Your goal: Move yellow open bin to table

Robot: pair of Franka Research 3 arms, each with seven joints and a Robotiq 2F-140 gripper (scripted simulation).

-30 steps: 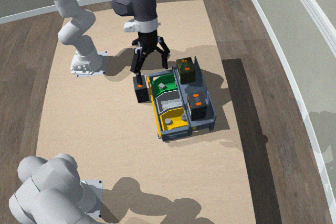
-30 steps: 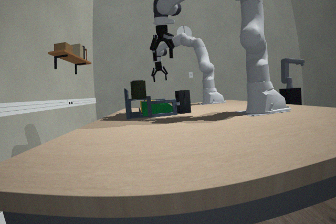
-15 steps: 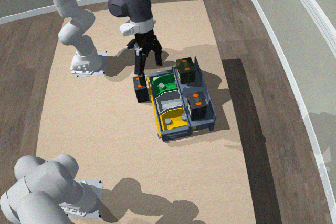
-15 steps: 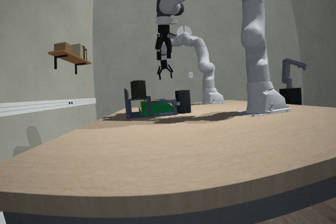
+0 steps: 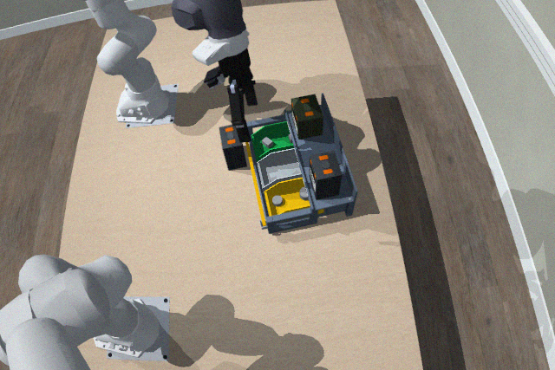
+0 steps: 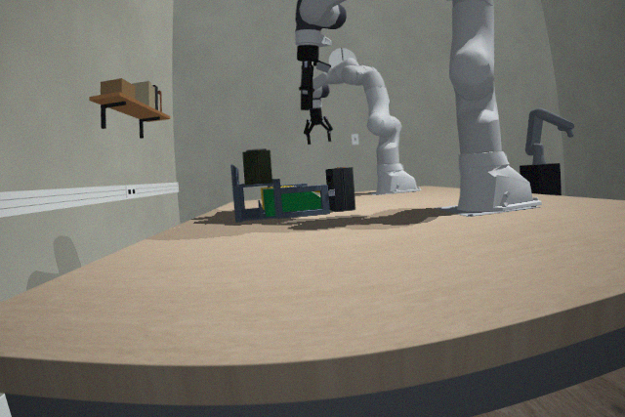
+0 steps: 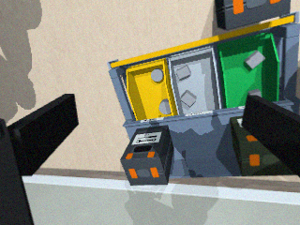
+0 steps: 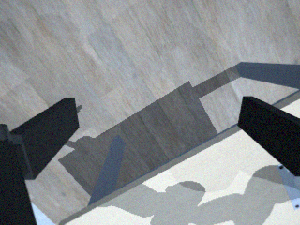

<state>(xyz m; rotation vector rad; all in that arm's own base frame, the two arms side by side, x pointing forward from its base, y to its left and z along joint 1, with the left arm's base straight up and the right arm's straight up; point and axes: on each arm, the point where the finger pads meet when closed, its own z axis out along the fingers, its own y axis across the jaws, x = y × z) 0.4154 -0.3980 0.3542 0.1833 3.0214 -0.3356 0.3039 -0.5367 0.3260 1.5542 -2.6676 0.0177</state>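
Note:
My left hand is 20 mm past the thin yellow bar, 10 mm to the right of it and 290 mm above it. From my left hand the other things lie so: blue-grey shelf: 120 mm ahead, 30 mm to the left, 290 mm below; then yellow bin: 100 mm ahead, 90 mm to the right, 310 mm below; then grey bin: 90 mm ahead, 30 mm to the left, 310 mm below.

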